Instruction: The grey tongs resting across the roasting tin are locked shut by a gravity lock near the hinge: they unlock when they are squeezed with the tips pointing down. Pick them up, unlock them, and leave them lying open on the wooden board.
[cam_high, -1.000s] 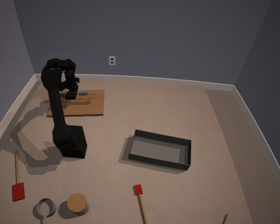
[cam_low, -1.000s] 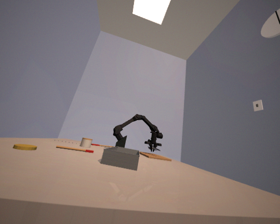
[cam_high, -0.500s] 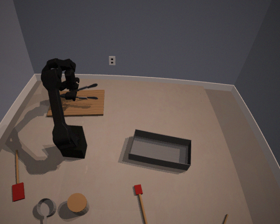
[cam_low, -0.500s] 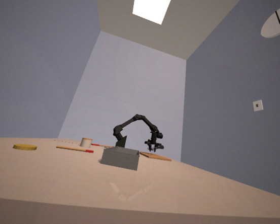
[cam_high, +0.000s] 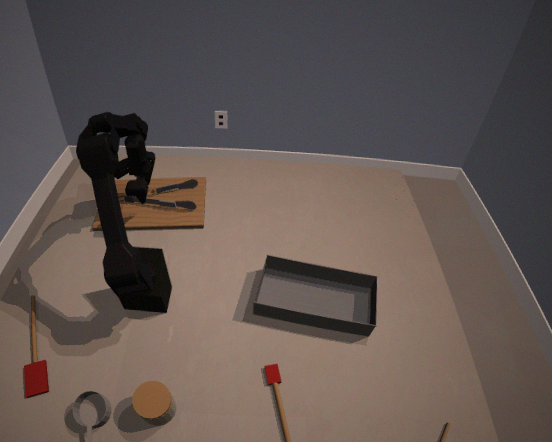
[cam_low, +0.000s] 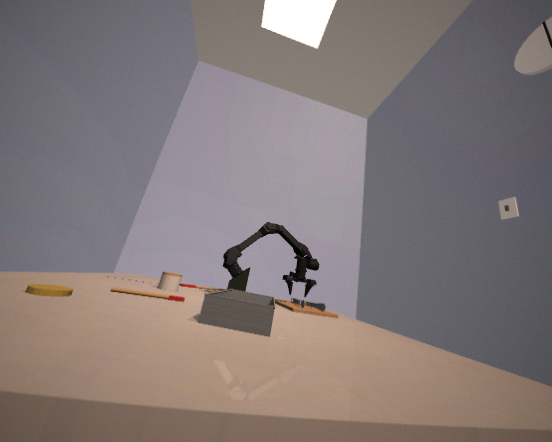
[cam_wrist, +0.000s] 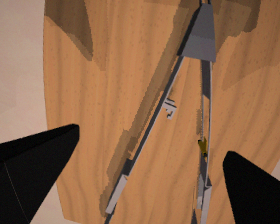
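The yellow lock piece lies 40 mm to the left of my gripper tip and 30 mm below it. Round my gripper tip: grey roasting tin (560 mm ahead, 260 mm to the right, 30 mm below); wooden board (20 mm to the left, 50 mm below).
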